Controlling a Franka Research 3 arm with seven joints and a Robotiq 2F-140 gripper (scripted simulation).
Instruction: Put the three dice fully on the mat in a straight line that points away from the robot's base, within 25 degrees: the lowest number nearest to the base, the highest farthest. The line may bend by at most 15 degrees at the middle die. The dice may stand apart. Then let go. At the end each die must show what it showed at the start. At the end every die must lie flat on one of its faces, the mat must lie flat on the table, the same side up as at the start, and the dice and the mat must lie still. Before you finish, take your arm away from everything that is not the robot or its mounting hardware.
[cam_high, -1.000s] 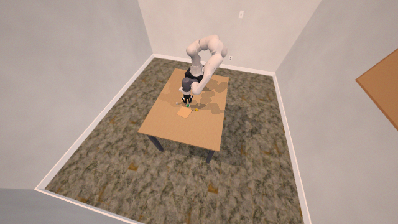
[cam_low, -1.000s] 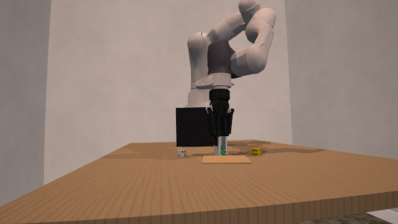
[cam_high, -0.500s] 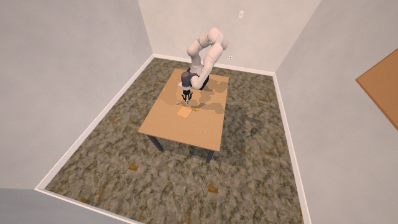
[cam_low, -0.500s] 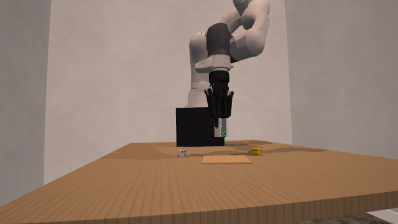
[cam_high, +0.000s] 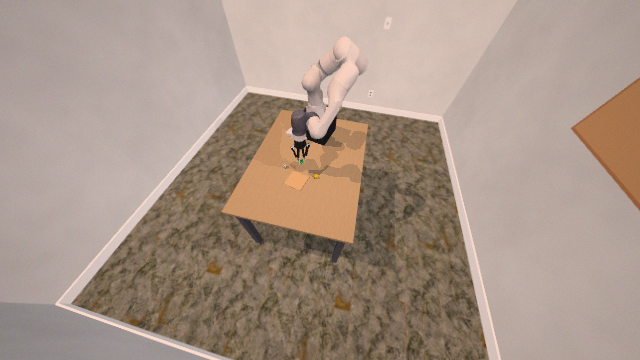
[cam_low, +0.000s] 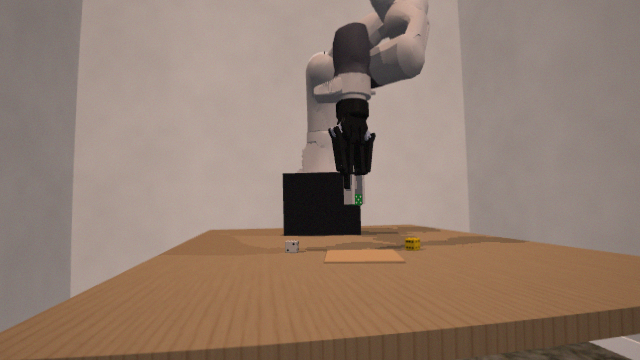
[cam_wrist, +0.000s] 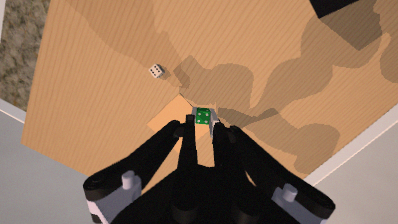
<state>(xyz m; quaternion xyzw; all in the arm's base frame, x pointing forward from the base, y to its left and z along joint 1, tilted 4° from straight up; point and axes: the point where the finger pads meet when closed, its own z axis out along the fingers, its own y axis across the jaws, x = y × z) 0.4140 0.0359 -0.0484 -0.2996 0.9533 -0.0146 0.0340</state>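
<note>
Right now my hand is 130 mm above the tan mat and 100 mm short of it. From my hand the other things lie so: white die (140 mm to the right, 120 mm below, 10 mm ahead); then green die (20 mm below); then yellow die (120 mm to the left, 120 mm below, 20 mm ahead).
</note>
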